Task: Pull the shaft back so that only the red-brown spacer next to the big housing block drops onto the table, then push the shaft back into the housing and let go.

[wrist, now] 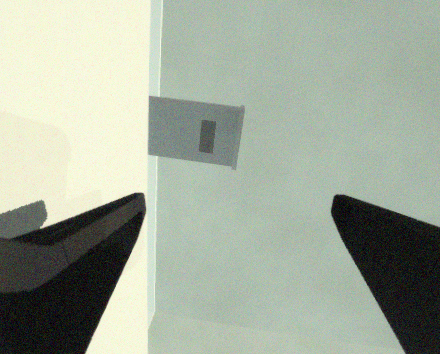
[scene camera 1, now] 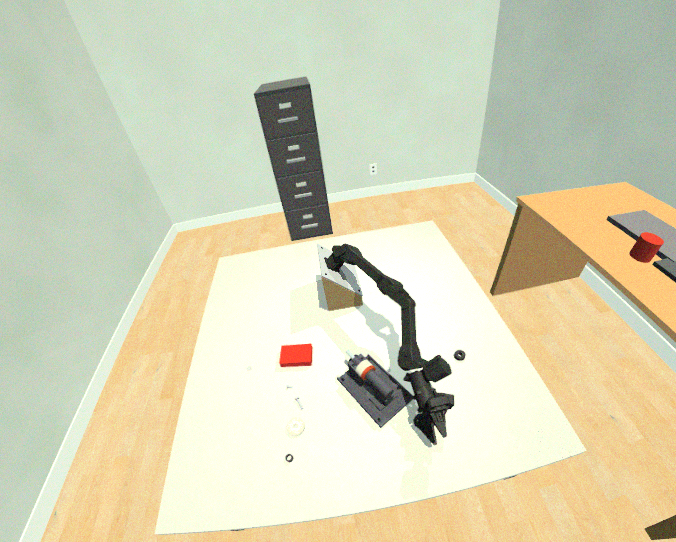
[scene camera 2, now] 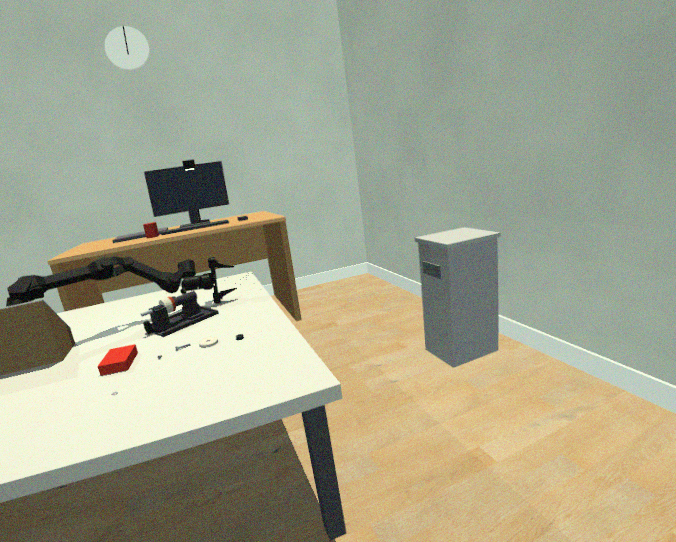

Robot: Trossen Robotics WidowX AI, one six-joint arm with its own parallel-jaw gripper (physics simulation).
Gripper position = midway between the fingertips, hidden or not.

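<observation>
There's a red block (scene camera 2: 119,359) resting on the table, and you can find it in scene camera 1 too (scene camera 1: 291,355), but for the wrist view it's out of frame. The gripper's here (scene camera 1: 440,441), and it also appears in the wrist view (wrist: 238,202). Then there's a dark grey baseplate (scene camera 1: 381,395).
</observation>
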